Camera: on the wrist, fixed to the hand. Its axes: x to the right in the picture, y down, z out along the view.
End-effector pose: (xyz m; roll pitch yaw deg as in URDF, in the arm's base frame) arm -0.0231 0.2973 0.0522 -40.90 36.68 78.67
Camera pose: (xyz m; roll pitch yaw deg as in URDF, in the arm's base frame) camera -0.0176 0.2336 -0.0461 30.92 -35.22 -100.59
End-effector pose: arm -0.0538 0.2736 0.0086 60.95 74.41 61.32
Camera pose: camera -0.1521 0.3371 0.0011 -65.04 -74.04 -124.34
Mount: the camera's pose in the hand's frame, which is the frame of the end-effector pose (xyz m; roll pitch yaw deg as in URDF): 0.0095 0.0621 -0.0990 -9.55 1.50 179.50
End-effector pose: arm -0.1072 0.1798 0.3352 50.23 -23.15 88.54
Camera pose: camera -0.2226 0.1976 0.3246 -60.41 23.72 -93.07
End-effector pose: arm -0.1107 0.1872 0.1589 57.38 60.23 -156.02
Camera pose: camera -0.0667 0.0789 0.1501 -64.28 -59.81 20.93
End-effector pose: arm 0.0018 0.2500 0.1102 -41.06 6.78 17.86
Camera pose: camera 0.0034 0.2314 -0.0056 31.45 -5.32 -161.53
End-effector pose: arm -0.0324 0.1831 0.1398 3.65 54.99 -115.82
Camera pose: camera 0.0605 0.2184 0.0776 -12.38 -53.52 63.18
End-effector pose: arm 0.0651 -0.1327 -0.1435 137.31 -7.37 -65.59
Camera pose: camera 0.0825 -0.1190 -0.0284 -146.93 5.93 113.76
